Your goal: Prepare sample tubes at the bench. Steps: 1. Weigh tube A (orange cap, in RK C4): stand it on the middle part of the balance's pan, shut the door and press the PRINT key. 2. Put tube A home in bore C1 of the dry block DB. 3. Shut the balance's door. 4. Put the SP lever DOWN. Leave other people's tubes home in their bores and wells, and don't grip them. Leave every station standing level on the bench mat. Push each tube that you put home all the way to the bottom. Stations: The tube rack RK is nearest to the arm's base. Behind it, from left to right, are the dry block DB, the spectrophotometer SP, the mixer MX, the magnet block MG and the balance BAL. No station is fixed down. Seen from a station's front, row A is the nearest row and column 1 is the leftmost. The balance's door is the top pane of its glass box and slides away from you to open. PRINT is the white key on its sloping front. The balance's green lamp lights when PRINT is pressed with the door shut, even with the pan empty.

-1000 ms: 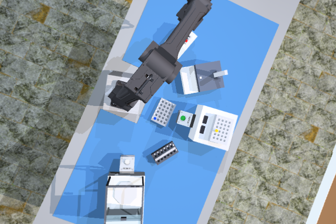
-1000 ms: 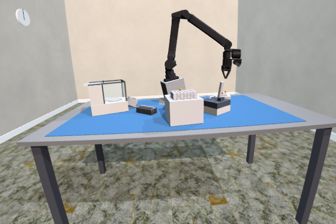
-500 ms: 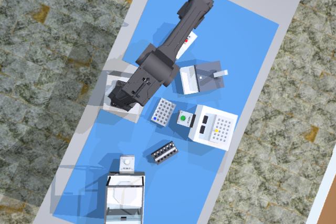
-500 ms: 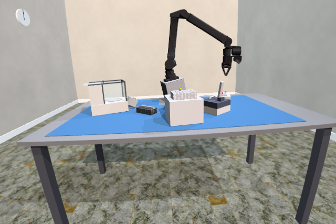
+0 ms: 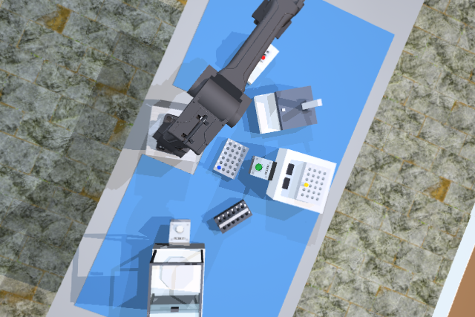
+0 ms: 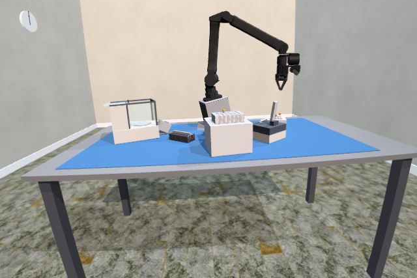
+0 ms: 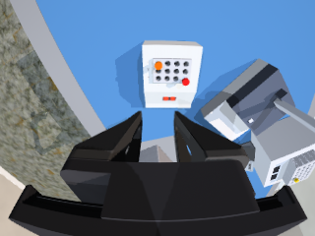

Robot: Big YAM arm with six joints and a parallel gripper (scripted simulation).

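My gripper is now 940 mm to the left of the balance door, 30 mm above it and 20 mm past it. The rest, counted from my hand: tube rack RK (430 mm to the right, 220 mm below, 30 mm ahead); dry block DB (210 mm below, 50 mm to the right, 10 mm ahead); SP lever (230 mm ahead, 170 mm to the right, 100 mm below).
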